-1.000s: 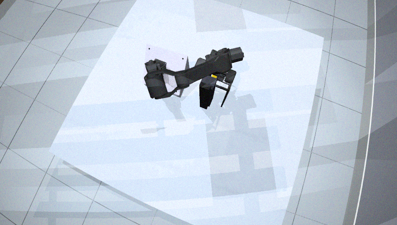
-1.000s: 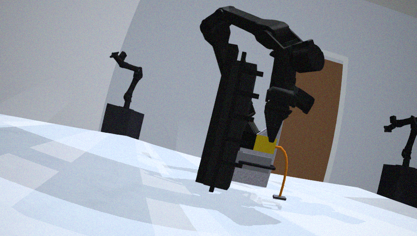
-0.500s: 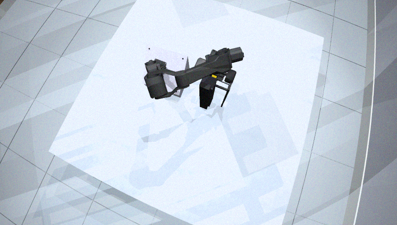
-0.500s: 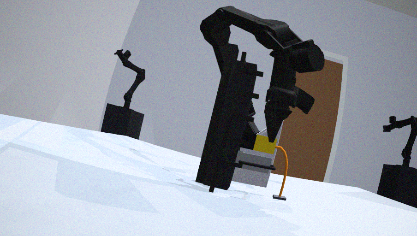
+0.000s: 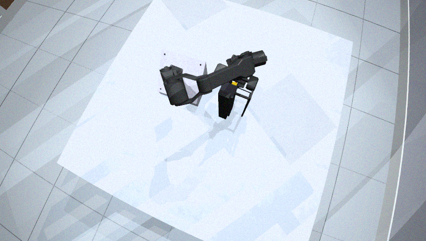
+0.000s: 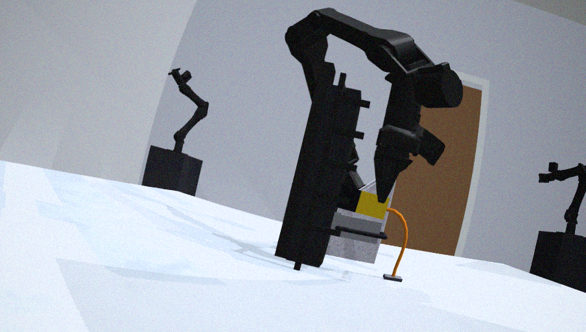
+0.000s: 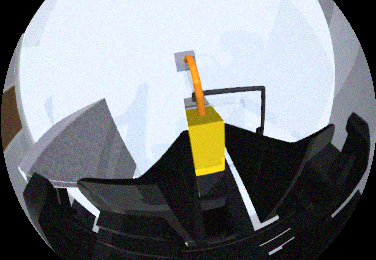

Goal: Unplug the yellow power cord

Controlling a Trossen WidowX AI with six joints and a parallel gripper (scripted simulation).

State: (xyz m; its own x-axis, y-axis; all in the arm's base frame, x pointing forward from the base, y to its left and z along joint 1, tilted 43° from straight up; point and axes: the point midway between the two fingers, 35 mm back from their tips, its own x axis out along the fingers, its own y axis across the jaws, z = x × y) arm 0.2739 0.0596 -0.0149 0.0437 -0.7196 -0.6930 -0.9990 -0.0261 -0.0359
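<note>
My gripper tip is now 3 cm to the left of the yellow plug.
</note>
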